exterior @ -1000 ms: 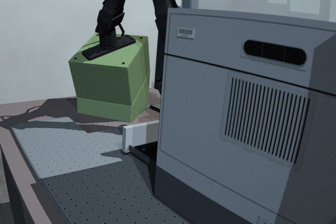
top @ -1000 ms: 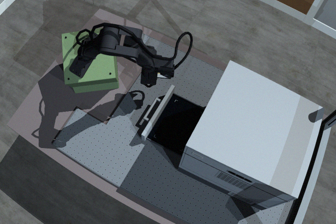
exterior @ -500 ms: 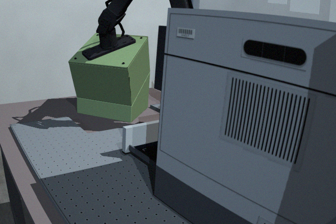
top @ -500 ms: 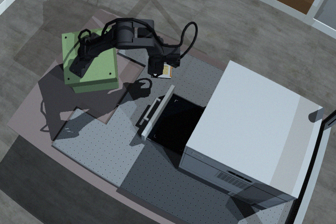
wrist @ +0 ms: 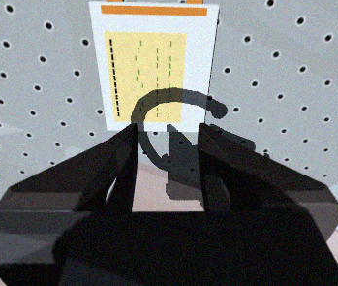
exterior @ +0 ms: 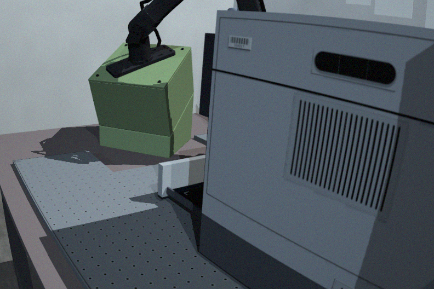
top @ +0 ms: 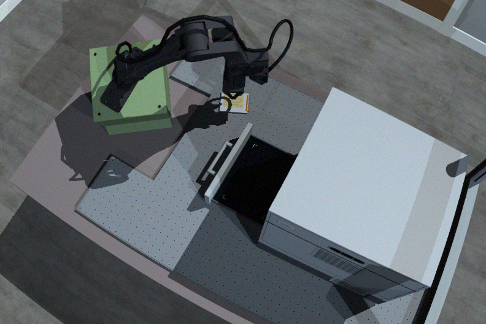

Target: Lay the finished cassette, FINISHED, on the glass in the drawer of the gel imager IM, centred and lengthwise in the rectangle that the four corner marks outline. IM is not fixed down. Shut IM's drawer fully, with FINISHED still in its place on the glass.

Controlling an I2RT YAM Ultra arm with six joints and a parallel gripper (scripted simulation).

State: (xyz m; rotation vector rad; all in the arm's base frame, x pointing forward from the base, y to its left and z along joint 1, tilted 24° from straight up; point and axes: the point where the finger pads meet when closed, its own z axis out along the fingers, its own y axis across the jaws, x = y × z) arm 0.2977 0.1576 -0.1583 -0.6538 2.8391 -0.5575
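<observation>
Right now my hand is 1 cm to the right of the cassette FINISHED and 7 cm above it. The rest, counted from my hand: imager drawer 21 cm ahead, 23 cm to the right, 4 cm below.
</observation>
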